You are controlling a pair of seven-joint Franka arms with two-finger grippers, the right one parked.
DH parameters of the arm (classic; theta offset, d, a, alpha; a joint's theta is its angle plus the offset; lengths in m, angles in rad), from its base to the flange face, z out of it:
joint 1: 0 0.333 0 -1.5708
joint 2: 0 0 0 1.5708
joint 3: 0 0.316 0.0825 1.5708
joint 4: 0 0 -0.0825 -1.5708
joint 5: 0 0.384 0 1.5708
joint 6: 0 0 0.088 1.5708
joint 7: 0 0.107 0 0
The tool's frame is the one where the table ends.
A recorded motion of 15 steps. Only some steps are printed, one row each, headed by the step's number.
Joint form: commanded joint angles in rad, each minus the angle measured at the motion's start. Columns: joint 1, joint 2, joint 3, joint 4, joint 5, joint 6, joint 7.
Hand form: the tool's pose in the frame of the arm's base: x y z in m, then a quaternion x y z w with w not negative. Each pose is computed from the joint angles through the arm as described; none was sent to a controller.
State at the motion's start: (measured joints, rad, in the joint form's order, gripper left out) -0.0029 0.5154 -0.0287 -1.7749 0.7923 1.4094 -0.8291
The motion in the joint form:
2: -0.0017 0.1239 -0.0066 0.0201 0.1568 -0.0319 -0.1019
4: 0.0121 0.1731 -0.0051 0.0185 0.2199 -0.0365 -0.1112
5: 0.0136 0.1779 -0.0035 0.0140 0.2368 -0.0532 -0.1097
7: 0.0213 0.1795 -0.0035 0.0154 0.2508 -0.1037 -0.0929
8: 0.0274 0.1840 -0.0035 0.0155 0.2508 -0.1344 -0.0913
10: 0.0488 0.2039 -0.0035 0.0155 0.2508 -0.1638 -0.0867
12: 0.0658 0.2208 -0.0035 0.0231 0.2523 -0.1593 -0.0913
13: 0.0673 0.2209 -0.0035 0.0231 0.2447 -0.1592 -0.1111
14: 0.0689 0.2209 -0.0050 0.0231 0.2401 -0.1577 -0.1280
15: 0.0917 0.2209 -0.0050 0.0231 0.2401 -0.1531 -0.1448
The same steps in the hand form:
2: 0.5719 0.0778 0.2134 -0.76755 -0.20773 0.18457 0.57762
4: 0.5680 0.0910 0.1894 -0.75139 -0.18899 0.18795 0.60363
5: 0.5652 0.0947 0.1877 -0.74302 -0.18470 0.19240 0.61384
7: 0.5607 0.1027 0.1920 -0.72650 -0.18360 0.21061 0.62779
8: 0.5563 0.1076 0.1919 -0.71591 -0.18704 0.22360 0.63443
10: 0.5480 0.1206 0.1833 -0.70266 -0.18951 0.24753 0.63959
12: 0.5464 0.1298 0.1758 -0.70094 -0.19337 0.25310 0.63814
13: 0.5456 0.1301 0.1753 -0.69974 -0.20234 0.24963 0.63805
14: 0.5453 0.1298 0.1747 -0.69930 -0.20913 0.24549 0.63795
15: 0.5426 0.1421 0.1743 -0.69656 -0.22258 0.24608 0.63617

